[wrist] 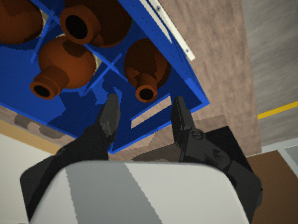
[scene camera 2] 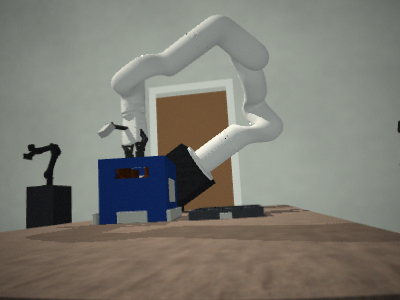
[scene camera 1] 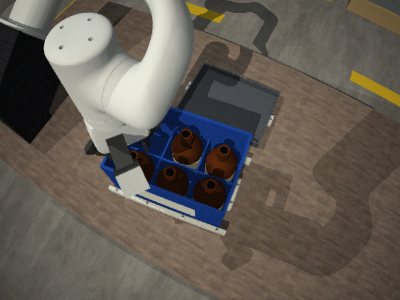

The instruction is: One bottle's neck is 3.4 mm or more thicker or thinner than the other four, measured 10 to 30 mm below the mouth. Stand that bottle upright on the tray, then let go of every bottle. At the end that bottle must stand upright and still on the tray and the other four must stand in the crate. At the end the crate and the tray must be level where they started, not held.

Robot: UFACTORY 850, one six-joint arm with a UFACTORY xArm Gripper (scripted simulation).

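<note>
The gripper (scene camera 1: 130,152) also appears in scene camera 2 (scene camera 2: 134,164) and in the wrist view (wrist: 146,105). With it in the scene are a glass bottle (wrist: 146,69) and a crate (scene camera 1: 212,134), the crate being visible too in scene camera 2 (scene camera 2: 156,194) and in the wrist view (wrist: 70,112). A dark grey tray (scene camera 1: 216,94) can be seen as well, and scene camera 2 (scene camera 2: 242,211) shows that tray too.
</note>
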